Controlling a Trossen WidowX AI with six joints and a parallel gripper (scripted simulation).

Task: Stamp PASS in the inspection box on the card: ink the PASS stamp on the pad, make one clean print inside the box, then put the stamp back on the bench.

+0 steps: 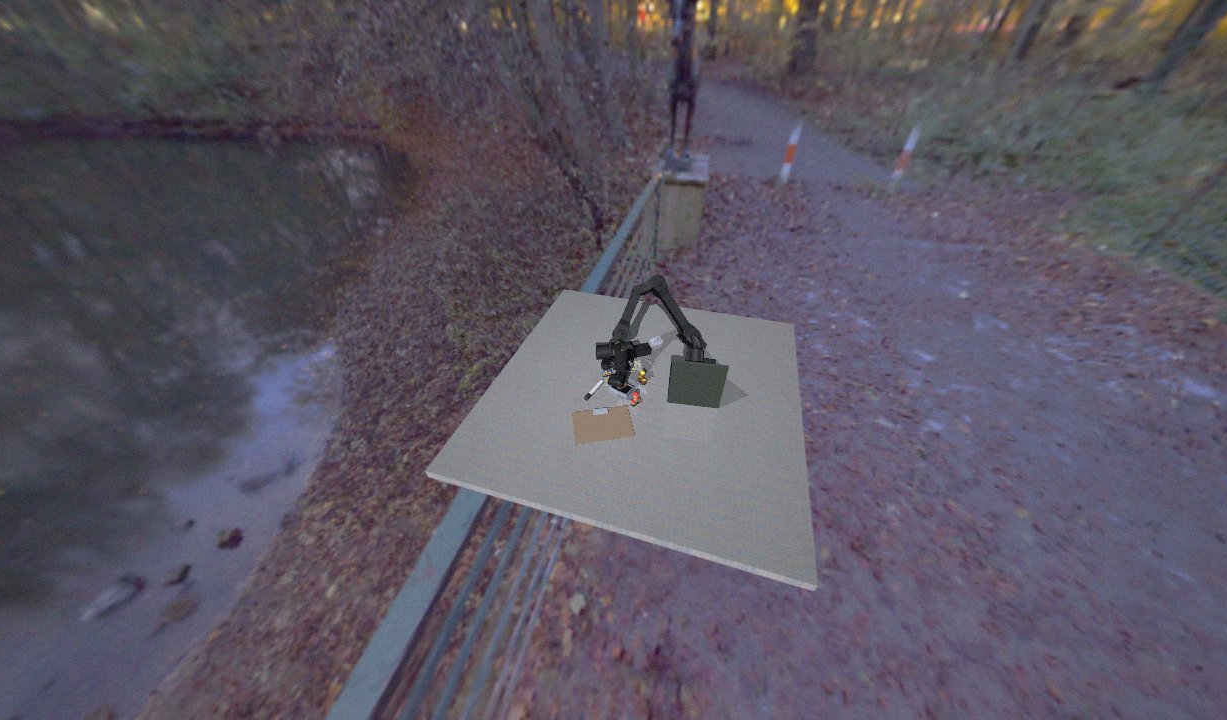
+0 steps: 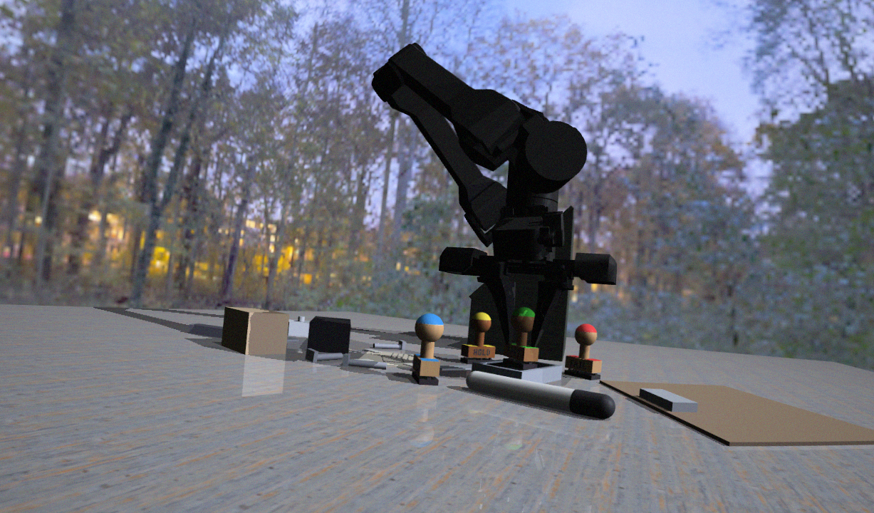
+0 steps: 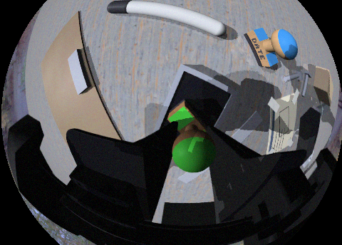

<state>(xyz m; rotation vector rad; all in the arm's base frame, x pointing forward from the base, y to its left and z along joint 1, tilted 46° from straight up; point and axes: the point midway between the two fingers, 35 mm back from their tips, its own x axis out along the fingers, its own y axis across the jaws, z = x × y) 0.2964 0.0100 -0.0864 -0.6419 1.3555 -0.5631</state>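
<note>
Right now the green-topped stamp is right at my gripper tip. Round my gripper tip: ink pad: 3 cm below; yellow-topped hold stamp: 8 cm behind, 7 cm to the right, 2 cm below; red-topped fail stamp: 8 cm behind, 6 cm to the left, 2 cm below.
</note>
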